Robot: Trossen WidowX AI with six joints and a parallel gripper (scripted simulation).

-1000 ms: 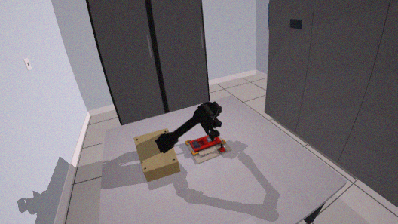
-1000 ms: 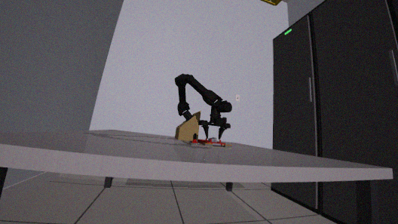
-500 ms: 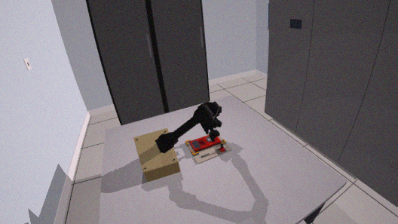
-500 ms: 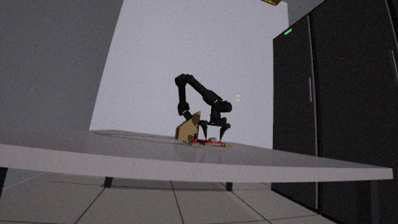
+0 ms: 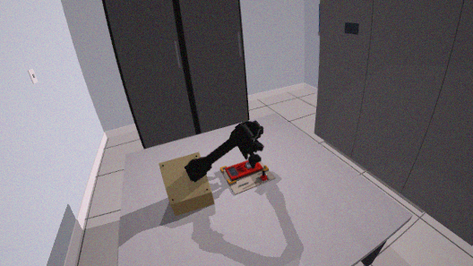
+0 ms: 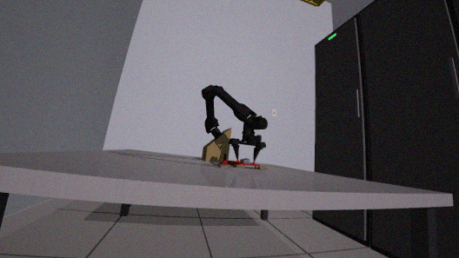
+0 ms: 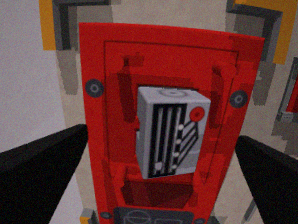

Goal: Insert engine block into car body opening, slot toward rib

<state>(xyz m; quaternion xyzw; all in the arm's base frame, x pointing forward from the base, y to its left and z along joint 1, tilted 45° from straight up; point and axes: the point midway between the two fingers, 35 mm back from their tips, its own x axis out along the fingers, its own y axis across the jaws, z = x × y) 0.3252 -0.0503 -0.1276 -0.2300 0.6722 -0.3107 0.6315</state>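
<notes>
Now: gripper tip 10 mm above the grey engine block.
</notes>
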